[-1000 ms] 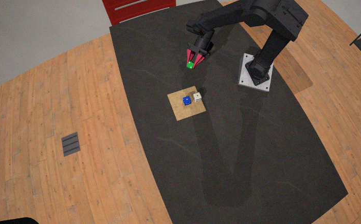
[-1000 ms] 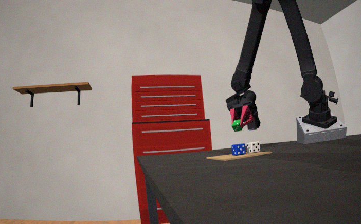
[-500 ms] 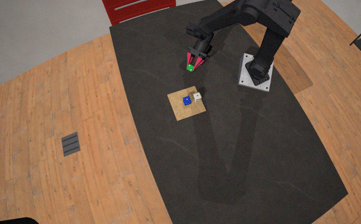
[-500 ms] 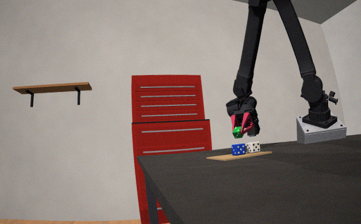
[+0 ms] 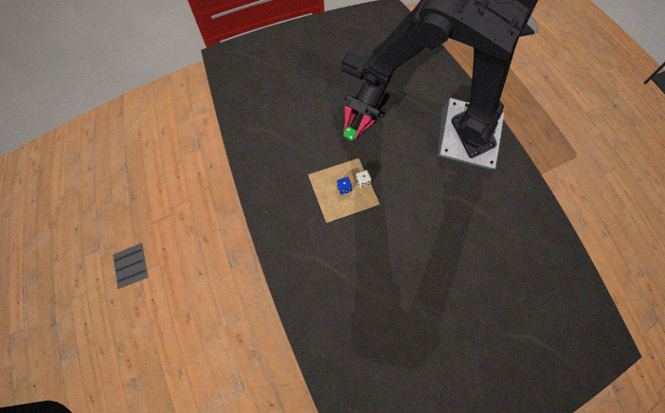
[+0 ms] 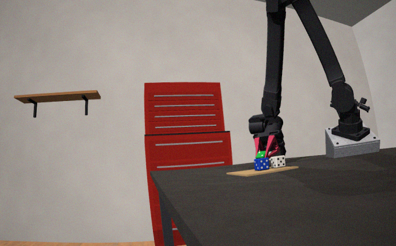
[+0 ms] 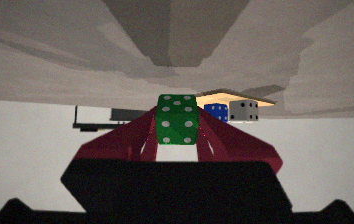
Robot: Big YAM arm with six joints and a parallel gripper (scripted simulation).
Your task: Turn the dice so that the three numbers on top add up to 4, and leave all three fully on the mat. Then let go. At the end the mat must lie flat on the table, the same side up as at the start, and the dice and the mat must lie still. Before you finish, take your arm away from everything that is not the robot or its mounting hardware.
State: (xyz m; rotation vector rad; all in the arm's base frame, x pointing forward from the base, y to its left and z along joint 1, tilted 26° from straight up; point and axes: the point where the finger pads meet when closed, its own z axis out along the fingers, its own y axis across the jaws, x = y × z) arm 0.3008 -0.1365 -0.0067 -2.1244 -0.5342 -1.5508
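The green die lies right at my hand. Round my hand: blue die: 130 mm to the left, 70 mm ahead, 10 mm below; then white die: 130 mm to the left, 20 mm ahead, 10 mm below; then tan mat: 130 mm to the left, 70 mm ahead, 30 mm below.
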